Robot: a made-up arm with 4 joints.
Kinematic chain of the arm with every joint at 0, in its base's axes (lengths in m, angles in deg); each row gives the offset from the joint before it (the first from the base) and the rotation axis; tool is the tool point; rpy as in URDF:
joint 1: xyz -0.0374 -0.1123 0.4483 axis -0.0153 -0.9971 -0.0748
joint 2: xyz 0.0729 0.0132 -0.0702 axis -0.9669 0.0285 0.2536
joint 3: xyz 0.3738 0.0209 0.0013 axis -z
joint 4: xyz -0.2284 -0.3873 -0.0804 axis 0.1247 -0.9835 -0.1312
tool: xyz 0.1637 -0.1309 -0.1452 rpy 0 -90 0
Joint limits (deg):
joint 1: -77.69..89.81
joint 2: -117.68..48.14
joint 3: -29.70..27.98
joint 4: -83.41..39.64
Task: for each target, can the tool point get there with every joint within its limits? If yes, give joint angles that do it. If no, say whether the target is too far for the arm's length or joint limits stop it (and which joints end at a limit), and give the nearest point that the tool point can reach.
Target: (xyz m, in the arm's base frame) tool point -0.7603 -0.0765 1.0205
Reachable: no: joint limits stop it (at a limit: joint 1, joint 3, joint 4) | nearest point -0.5157 -0.0709 0.4620 | short by 0.610 m
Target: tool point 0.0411 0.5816 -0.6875
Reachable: no: too far | nearest point 0.0137 0.2953 -0.3060 | short by 0.478 m
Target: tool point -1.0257 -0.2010 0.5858
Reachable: no: joint limits stop it (at a limit: joint 1, joint 4) | nearest point -0.6204 -0.1480 0.3295 | short by 0.483 m
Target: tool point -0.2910 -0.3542 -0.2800
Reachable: yes | joints -58.14 -44.90 -18.54 -5.98
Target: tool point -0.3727 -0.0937 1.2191
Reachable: no: joint limits stop it (at a limit: joint 1, joint 2, joint 3, joint 4) | nearest point -0.1717 -0.3951 1.2079 | short by 0.362 m
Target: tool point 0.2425 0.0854 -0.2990
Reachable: yes | joints -13.53 -95.34 -19.94 -19.67
